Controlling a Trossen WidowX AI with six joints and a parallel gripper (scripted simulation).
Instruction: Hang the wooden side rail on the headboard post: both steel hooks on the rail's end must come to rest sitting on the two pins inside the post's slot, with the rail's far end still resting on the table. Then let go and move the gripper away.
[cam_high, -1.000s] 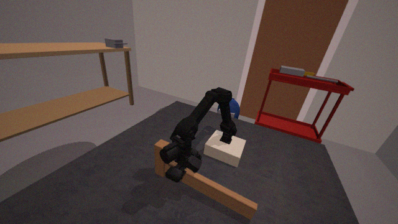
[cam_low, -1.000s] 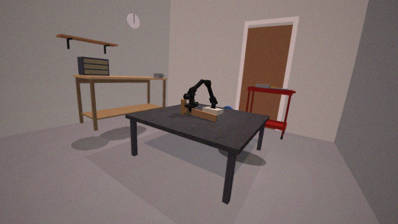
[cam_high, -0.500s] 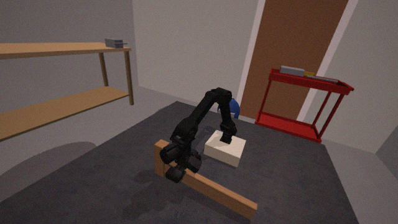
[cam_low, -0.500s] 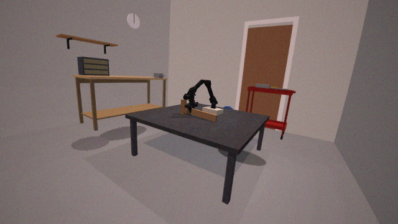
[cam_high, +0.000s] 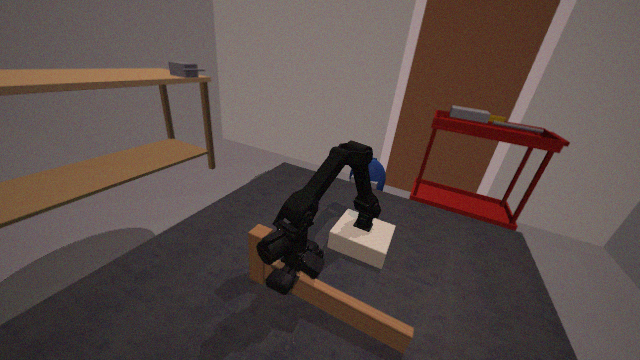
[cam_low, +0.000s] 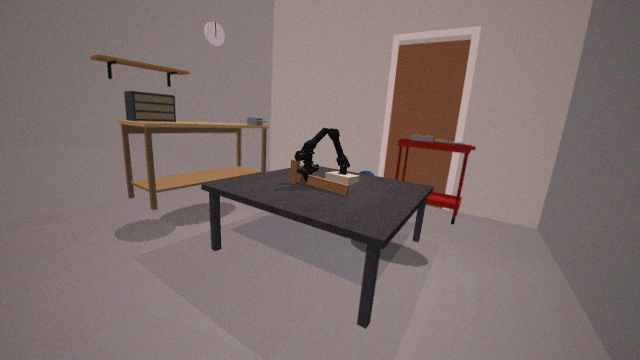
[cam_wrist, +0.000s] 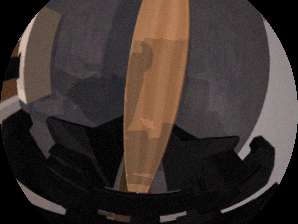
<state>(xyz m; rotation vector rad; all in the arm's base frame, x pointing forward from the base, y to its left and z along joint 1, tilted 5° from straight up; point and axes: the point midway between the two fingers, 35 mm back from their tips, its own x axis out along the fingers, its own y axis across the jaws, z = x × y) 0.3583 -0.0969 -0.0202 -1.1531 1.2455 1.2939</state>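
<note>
My gripper tip is now 120 mm to the left of the wooden headboard post and 50 mm below it.
</note>
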